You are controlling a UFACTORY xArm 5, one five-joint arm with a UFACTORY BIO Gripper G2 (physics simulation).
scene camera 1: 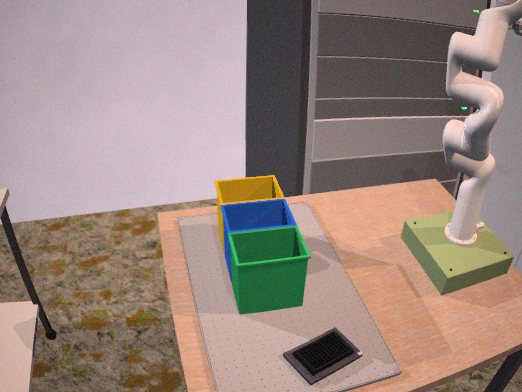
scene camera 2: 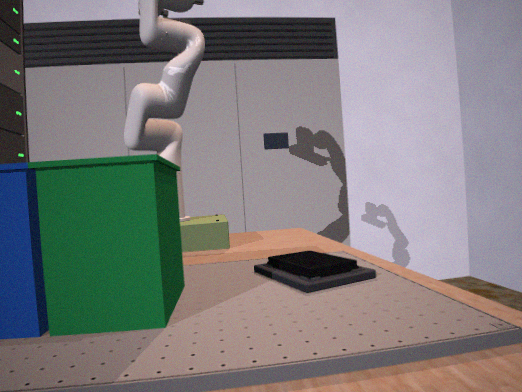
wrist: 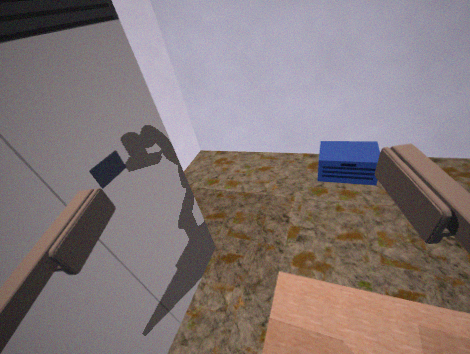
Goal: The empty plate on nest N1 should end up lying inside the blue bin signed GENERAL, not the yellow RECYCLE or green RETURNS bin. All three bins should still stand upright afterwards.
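Places are measured from the arm's base along level axes (x left, y back, z up), in metres.
Pixels of known places: hand, tool point: [scene camera 2: 190, 12] [wrist: 231, 210]; arm's base, link origin: [scene camera 1: 460, 234].
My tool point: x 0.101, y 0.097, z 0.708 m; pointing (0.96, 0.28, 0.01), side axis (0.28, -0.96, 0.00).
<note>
Ahead of a thing's pixels: the offset from my tool point to its top centre. Level surfaces: height alone.
The black plate @(dx +0.154, dy -0.703, dz -0.742 m) [scene camera 1: 324, 352] [scene camera 2: 312, 263] lies flat on the dark nest @(dx +0.154, dy -0.703, dz -0.753 m) [scene camera 1: 311, 378] [scene camera 2: 307, 286], on the perforated board. The blue bin @(dx -0.236, dy -0.760, dz -0.588 m) [scene camera 1: 255, 215] [scene camera 2: 19, 250] stands upright between the yellow bin @(dx -0.366, dy -0.750, dz -0.588 m) [scene camera 1: 245, 190] and the green bin @(dx -0.106, dy -0.770, dz -0.588 m) [scene camera 1: 270, 285] [scene camera 2: 100, 245]. All three bins stand upright in a row. Their signs do not show, and the floors of the bins are hidden. My gripper [wrist: 247, 215] is open in the wrist view, with its two fingers wide apart and nothing between them. It is high up, away from the plate and bins.
The white arm stands on a green base block [scene camera 1: 430, 255] [scene camera 2: 205, 235] on the wooden table @(dz -0.781 m) [scene camera 1: 380, 300] [scene camera 2: 280, 237] [wrist: 350, 320]. The perforated board @(dz -0.768 m) [scene camera 1: 210, 320] [scene camera 2: 310, 325] lies under the bins and nest. A blue box [wrist: 348, 162] stands on the floor by the wall.
</note>
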